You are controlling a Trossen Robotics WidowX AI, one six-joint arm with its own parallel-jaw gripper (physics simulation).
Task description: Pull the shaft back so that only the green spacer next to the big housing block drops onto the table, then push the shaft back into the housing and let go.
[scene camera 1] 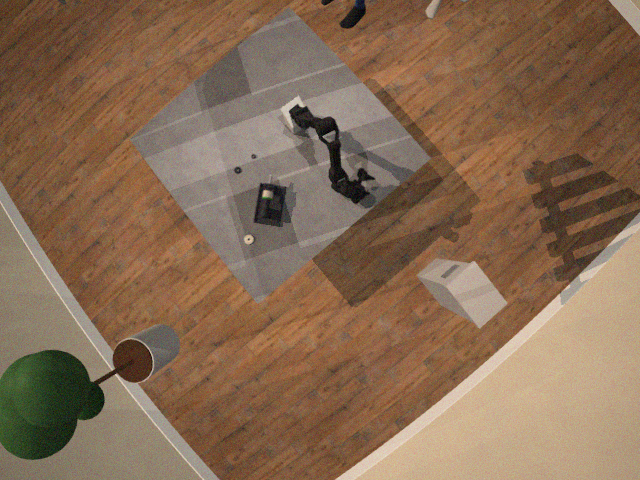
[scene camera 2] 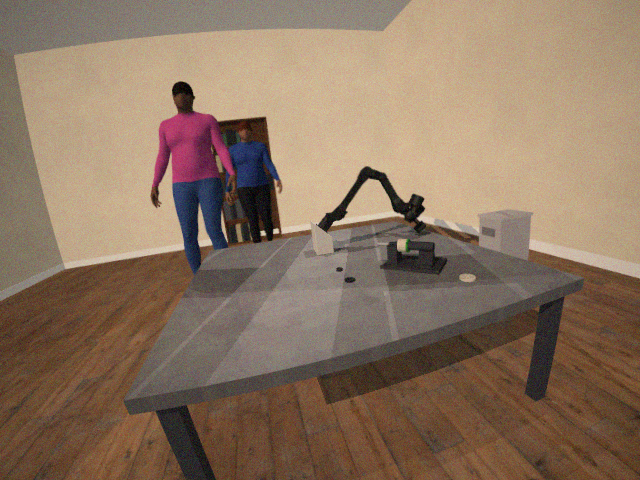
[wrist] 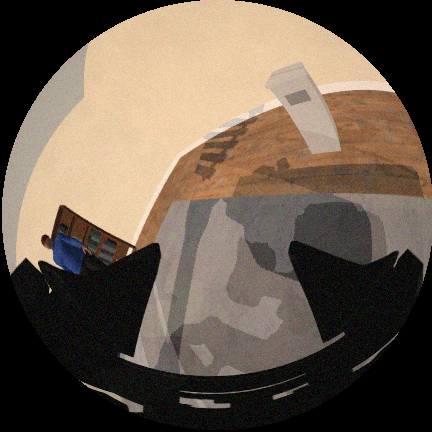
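Where they show: gripper, between the fingertips: (scene camera 1: 372,186) (wrist: 226,249); arm's base, origin of its link: (scene camera 1: 296,112) (scene camera 2: 321,228).
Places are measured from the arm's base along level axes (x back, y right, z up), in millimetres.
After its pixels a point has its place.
Observation:
The black fixture (scene camera 1: 256,220) (scene camera 2: 388,266) stands on the grey table. It carries a cream spacer (scene camera 1: 267,193) @[x -395, y -235, z -12 mm] (scene camera 2: 400,245) @[x -414, y -213, z -31 mm] and, against it on the housing side, a thin green spacer (scene camera 1: 265,197) @[x -417, y -244, z -13 mm] (scene camera 2: 407,245) @[x -432, y -233, z -30 mm]. Both sit up in the fixture, between its smaller end support and the big dark housing block (scene camera 2: 427,256). The pale shaft end (scene camera 1: 270,178) @[x -332, y -177, z -30 mm] (scene camera 2: 382,243) @[x -337, y -172, z -32 mm] sticks out beyond the smaller support; the rest of the shaft is hidden. My gripper (scene camera 1: 370,187) @[x 58, y -559, z -40 mm] (scene camera 2: 421,213) @[x 58, y -559, z -40 mm] (wrist: 226,249) @[x 58, y -559, z -40 mm] is open and empty, above the table and well apart from the fixture, on the arm's side.
A cream ring (scene camera 1: 248,239) @[x -656, y -331, z -110 mm] (scene camera 2: 467,277) @[x -645, y -340, z -114 mm] lies beyond the fixture's housing end. Two dark rings (scene camera 1: 237,169) @[x -442, y 27, z -111 mm] (scene camera 1: 253,156) @[x -322, y 13, z -106 mm] lie off its shaft end. A white panel (scene camera 1: 291,109) @[x -15, y 19, z 23 mm] (scene camera 2: 322,240) @[x -63, y 17, z -45 mm] stands at the arm's base. A pale cabinet (scene camera 2: 504,232) (wrist: 310,110) and people are beyond the table.

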